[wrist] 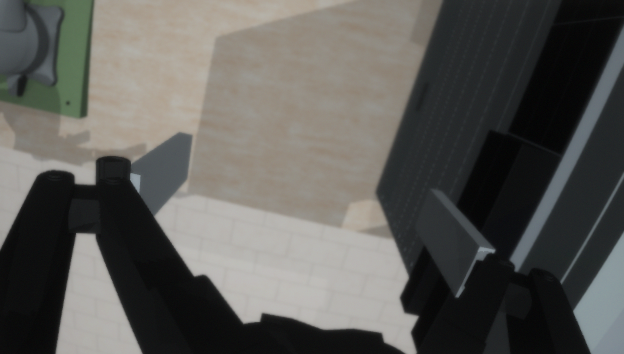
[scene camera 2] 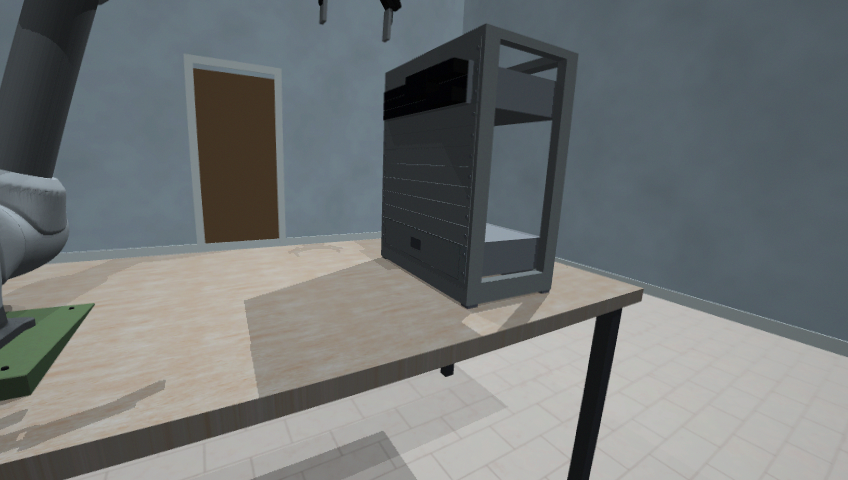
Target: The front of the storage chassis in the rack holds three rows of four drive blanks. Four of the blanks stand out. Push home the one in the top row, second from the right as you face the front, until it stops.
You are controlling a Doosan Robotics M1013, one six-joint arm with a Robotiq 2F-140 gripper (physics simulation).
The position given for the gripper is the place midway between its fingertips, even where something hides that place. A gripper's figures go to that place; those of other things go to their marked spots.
Scene:
The gripper (wrist: 309, 183) is 0.20 m from the lens. A grey rack (wrist: 509, 114): 0.43 m from the lens.

